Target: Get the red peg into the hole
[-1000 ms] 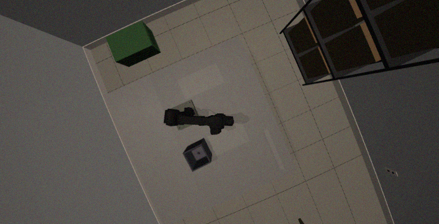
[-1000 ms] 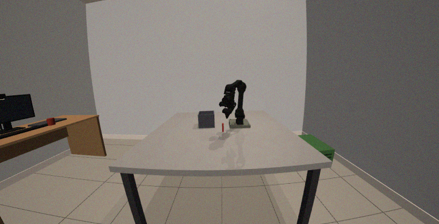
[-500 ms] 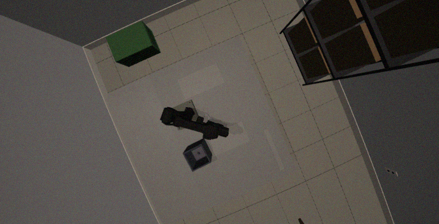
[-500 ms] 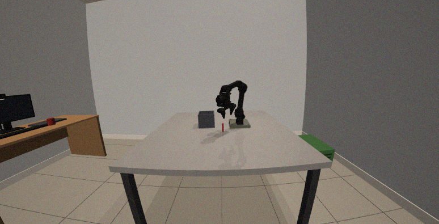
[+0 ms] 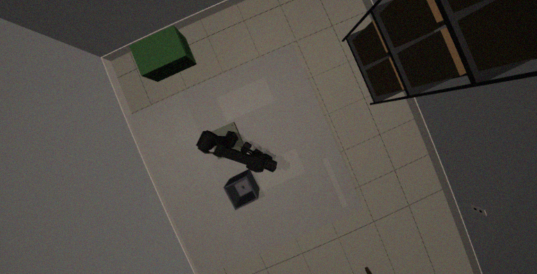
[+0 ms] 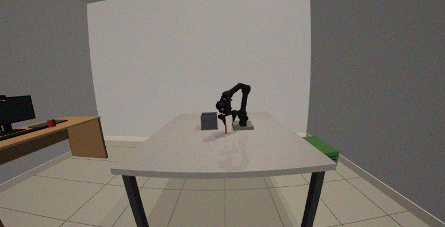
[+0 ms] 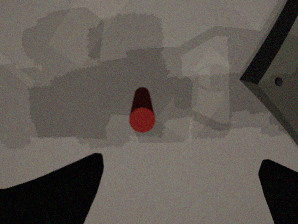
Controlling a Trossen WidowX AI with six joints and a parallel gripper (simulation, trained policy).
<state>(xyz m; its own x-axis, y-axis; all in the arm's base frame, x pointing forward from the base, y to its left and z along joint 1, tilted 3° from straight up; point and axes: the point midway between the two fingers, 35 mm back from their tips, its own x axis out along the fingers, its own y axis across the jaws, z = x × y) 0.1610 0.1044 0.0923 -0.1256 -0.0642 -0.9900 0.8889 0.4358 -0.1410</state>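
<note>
Right now the red peg is 3 cm ahead of my gripper tip, 1 cm to the right of it and 5 cm below it.
</note>
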